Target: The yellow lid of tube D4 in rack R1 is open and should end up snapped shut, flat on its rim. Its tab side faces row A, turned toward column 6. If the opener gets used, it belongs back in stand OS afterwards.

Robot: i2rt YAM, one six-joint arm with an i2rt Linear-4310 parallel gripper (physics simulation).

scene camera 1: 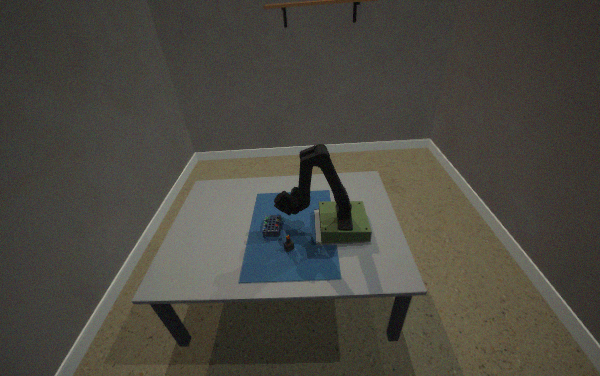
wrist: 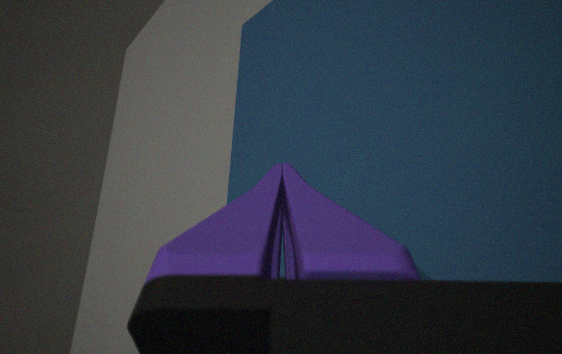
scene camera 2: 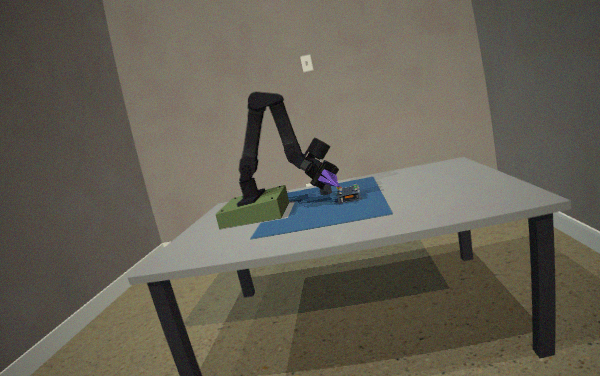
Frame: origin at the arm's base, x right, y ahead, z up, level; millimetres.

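Seen in the pictures: gripper, between the fingertips: [wrist: 282, 176] [scene camera 2: 338, 186]; arm's base, origin of its link: [scene camera 1: 344, 216] [scene camera 2: 252, 198].
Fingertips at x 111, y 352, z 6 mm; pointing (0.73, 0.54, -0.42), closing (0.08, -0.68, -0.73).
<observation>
Offsets run from my fingertips to a thing's top centre. Level surfaces: height alone.
Rack R1 @[dx -108, dy +25, dz -17 mm] [scene camera 1: 272, 226] [scene camera 2: 349, 194] is a small dark grid on the blue mat, with small coloured spots on top. The yellow lid of D4 is too small to make out, so its angle cannot be told. My gripper [scene camera 2: 339, 186] [wrist: 282, 176] has purple fingers, shut with the tips together and nothing between them. In the scene camera 2 view the tips appear right by the rack's near upper corner; whether they touch it cannot be told. Stand OS @[dx -262, dy -77, dz -33 mm] [scene camera 1: 288, 246] [scene camera 2: 326, 190] is a small dark block with an orange piece on top, apart from the rack.
The blue mat @[dz -73 mm] [scene camera 1: 290, 272] [scene camera 2: 370, 210] [wrist: 400, 100] lies on the light grey table @[dz -76 mm] [scene camera 1: 195, 240] [scene camera 2: 450, 190] [wrist: 150, 150]. The arm stands on a green base box [scene camera 1: 345, 235] [scene camera 2: 255, 212] at the mat's edge. A wall shelf [scene camera 1: 320, 4] hangs far behind the table.
</observation>
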